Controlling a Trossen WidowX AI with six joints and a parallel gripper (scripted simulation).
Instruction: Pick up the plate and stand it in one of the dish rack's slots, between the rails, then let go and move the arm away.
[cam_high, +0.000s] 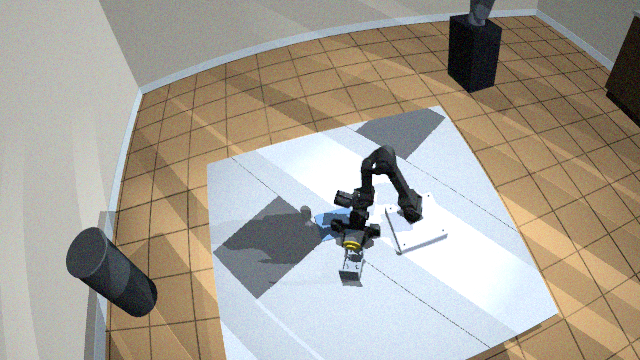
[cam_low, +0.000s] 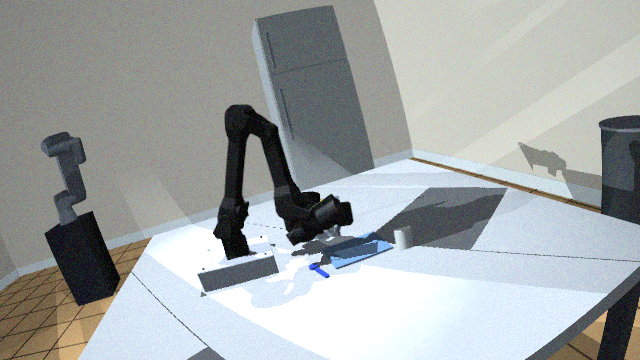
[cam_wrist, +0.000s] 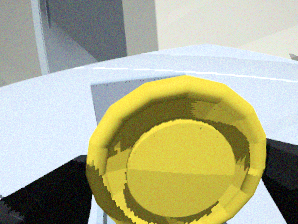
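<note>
The grey dish rack is 50 mm below my gripper tip, 30 mm to the left of it and 10 mm ahead of it. The rest, counted from my gripper tip: blue spoon 200 mm to the right, 120 mm behind, 70 mm below; yellow plate 10 mm to the right; light blue mat 170 mm to the right, 70 mm below.
</note>
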